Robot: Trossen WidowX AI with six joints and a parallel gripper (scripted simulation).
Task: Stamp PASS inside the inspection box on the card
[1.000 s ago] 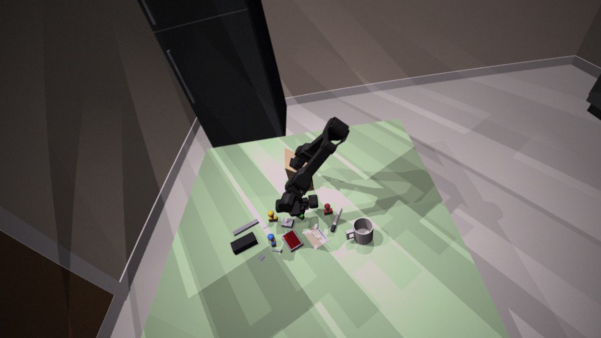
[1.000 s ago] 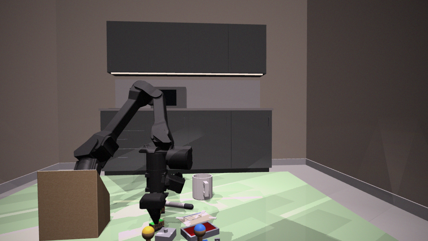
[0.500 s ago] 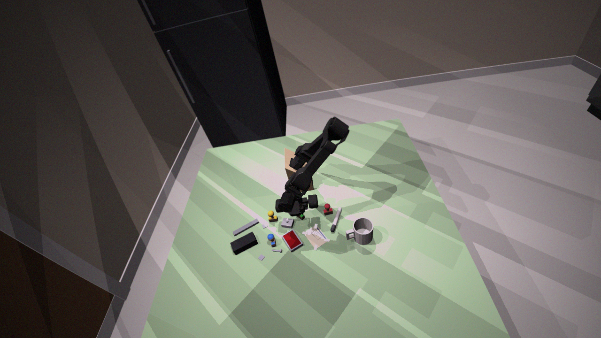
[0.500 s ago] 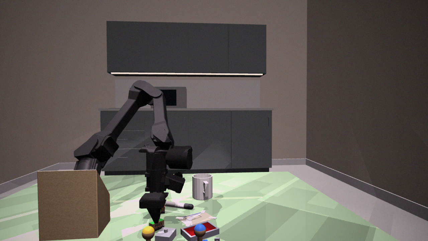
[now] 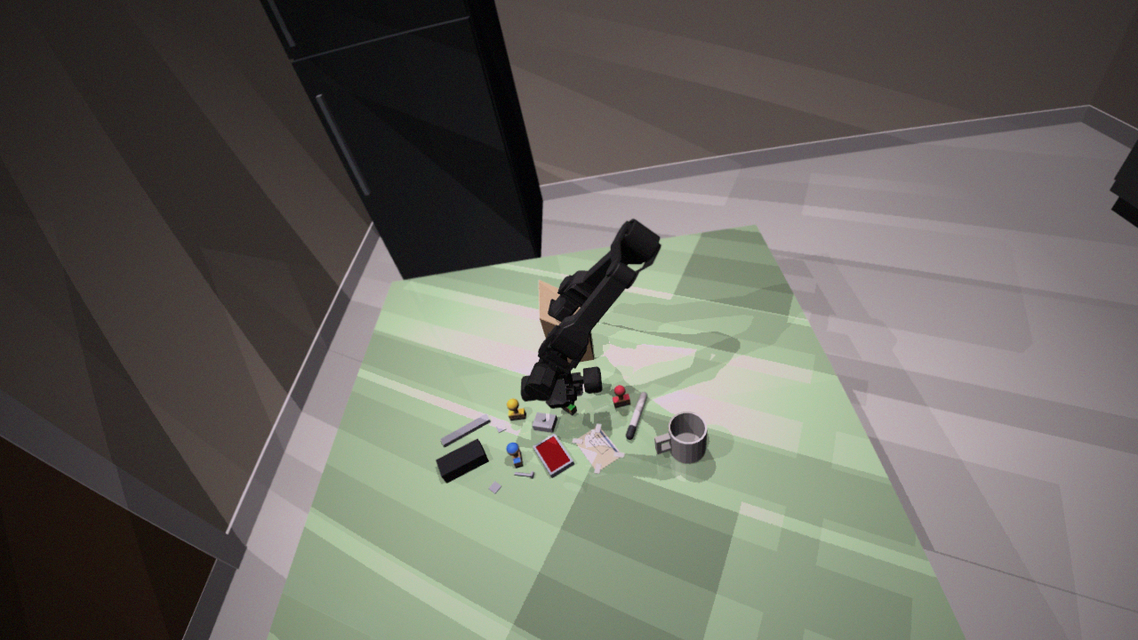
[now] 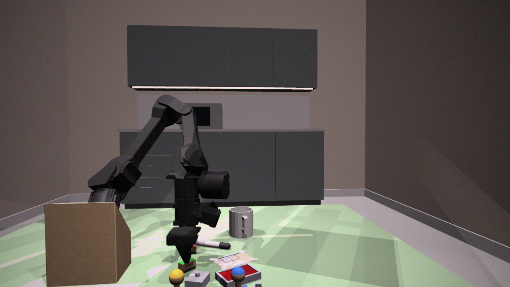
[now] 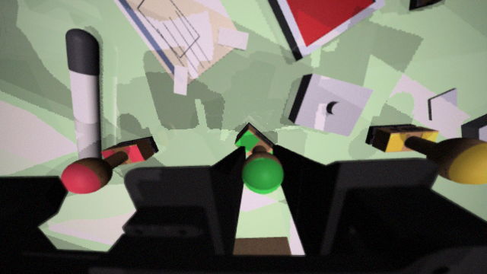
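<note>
Now: the red ink pad 13 cm ahead of my gripper tip, 3 cm to the right of it and 2 cm below it. From my gripper tip the other things lie so: red-knobbed stamp (2 cm behind, 13 cm to the left, 1 cm below); grey block (4 cm ahead, 6 cm to the right, 1 cm below); green-knobbed PASS stamp (right at my gripper tip).
</note>
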